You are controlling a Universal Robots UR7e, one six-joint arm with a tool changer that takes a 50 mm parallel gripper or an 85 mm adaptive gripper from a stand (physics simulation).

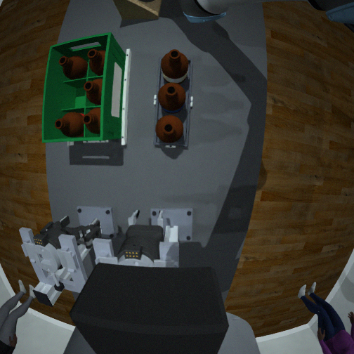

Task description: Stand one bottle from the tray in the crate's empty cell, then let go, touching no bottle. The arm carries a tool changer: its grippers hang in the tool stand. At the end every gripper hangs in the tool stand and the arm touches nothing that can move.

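A green crate (119, 125) stands at the upper left. Brown bottles fill its cells, except the middle cell of the left column (73, 94), which is empty. A dark tray (187, 120) to its right holds three upright brown bottles (175, 64) (172, 96) (169, 129) in a row. The parallel gripper (147, 218) hangs in the tool stand (71, 257) at the lower left, its fingers apart with nothing between them. The adaptive gripper hangs beside it, black fingers partly hidden. Contact pins show on both grippers, apart from the arm. The black tool end (150, 295) covers the bottom middle.
A white strip (126, 100) runs along the crate's right side. Mounting plates (107, 215) (186, 222) lie by the stand. A tan block (137, 11) is at the top, with the robot arm (215, 6) beside it. People's legs show beyond the table at both lower corners.
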